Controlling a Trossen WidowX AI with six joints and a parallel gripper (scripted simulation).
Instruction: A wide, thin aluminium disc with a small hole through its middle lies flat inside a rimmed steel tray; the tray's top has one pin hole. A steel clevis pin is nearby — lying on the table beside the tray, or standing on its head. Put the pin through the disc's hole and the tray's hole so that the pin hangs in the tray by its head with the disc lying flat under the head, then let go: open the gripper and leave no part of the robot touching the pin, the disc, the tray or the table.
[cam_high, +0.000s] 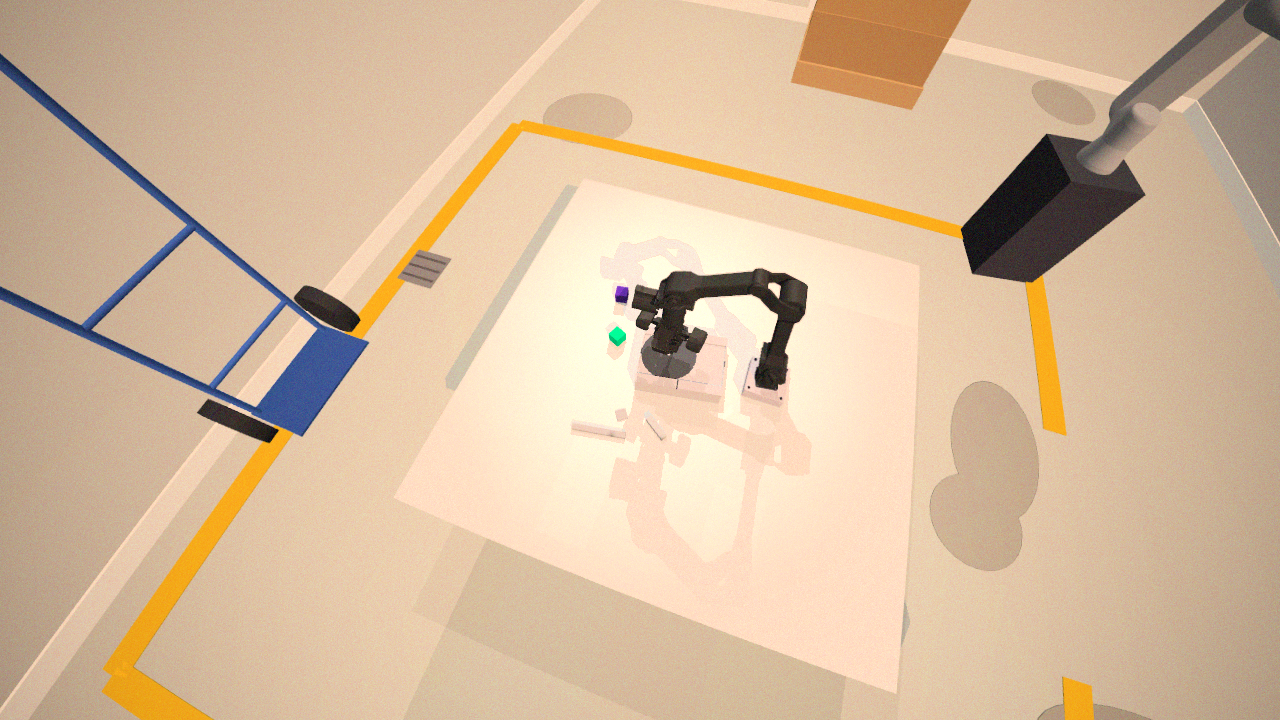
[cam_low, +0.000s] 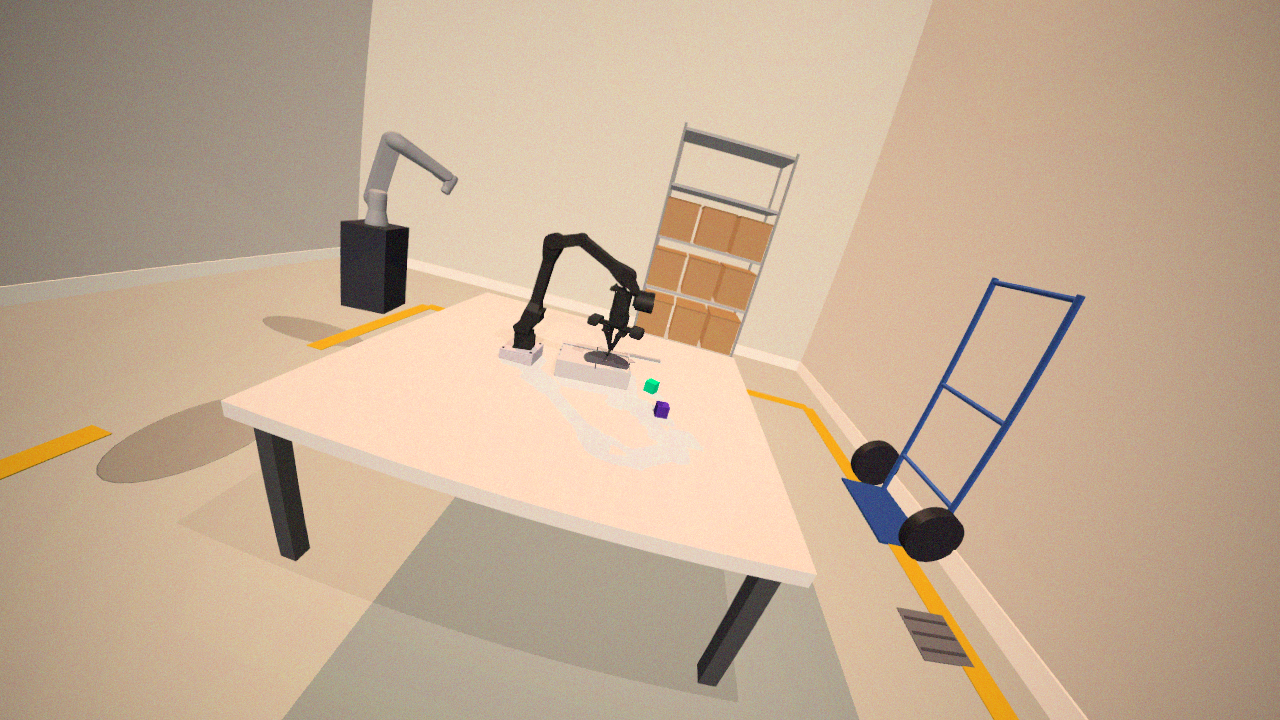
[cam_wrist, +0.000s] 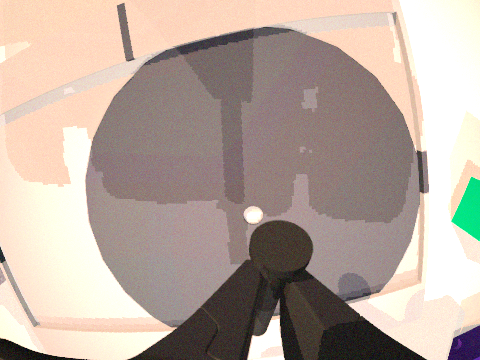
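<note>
Now: the aluminium disc 4 cm below my gripper tip. The rest, counted from my gripper tip: pale rimmed tray 4 cm behind, 1 cm to the left, 6 cm below; green cube 16 cm ahead, 5 cm to the right, 8 cm below; clevis pin 1 cm to the right.
</note>
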